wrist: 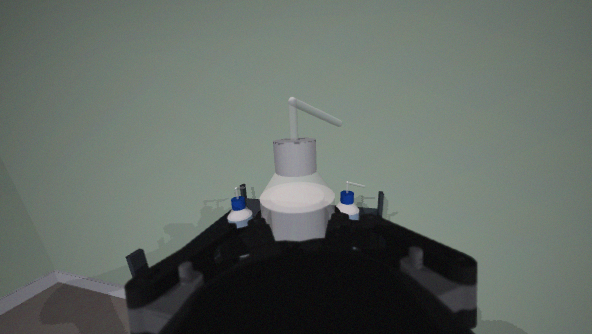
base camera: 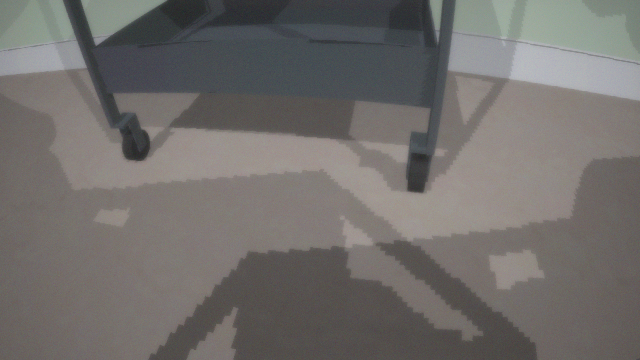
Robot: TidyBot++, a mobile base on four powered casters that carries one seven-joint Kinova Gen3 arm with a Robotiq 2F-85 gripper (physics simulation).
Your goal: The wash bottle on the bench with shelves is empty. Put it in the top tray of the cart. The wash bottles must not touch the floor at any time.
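Places are measured from the arm's base along level axes (x left, y back, z up), in centimetres.
Pixels of known places: gripper, between the fingertips: (wrist: pixel 297 212).
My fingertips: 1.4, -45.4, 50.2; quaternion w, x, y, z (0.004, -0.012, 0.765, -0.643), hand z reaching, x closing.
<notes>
Behind a point stands the place of what it marks, as x, y, z.
A white wash bottle (wrist: pixel 296 200) {1.4, -41.0, 53.6} with a grey cap and a bent spout stands upright between the fingers of my gripper (wrist: pixel 297 212) {1.4, -45.4, 50.2} in the wrist view. The gripper is shut on it; the bottle's lower part is hidden by the gripper. The dark cart (base camera: pixel 265 72) {5.0, -48.8, -23.7} (wrist: pixel 381 204) {-21.5, -74.7, 35.2} stands in front of the base. Its top tray lies behind and below the held bottle in the wrist view, mostly hidden by the gripper. Whether the bottle's base touches the tray cannot be seen.
Two wash bottles with blue caps, one on the left (wrist: pixel 239 215) {15.6, -67.7, 37.7} and one on the right (wrist: pixel 347 206) {-10.3, -68.7, 38.3}, stand at the far part of the cart, either side of the held bottle. A green wall (wrist: pixel 450 125) {-39.2, -77.6, 55.6} rises behind the cart. The cart's casters (base camera: pixel 136 144) {27.3, -55.4, -36.1} (base camera: pixel 417 172) {-11.8, -43.8, -35.5} rest on the floor (base camera: pixel 300 155) {2.2, -53.6, -39.6}.
</notes>
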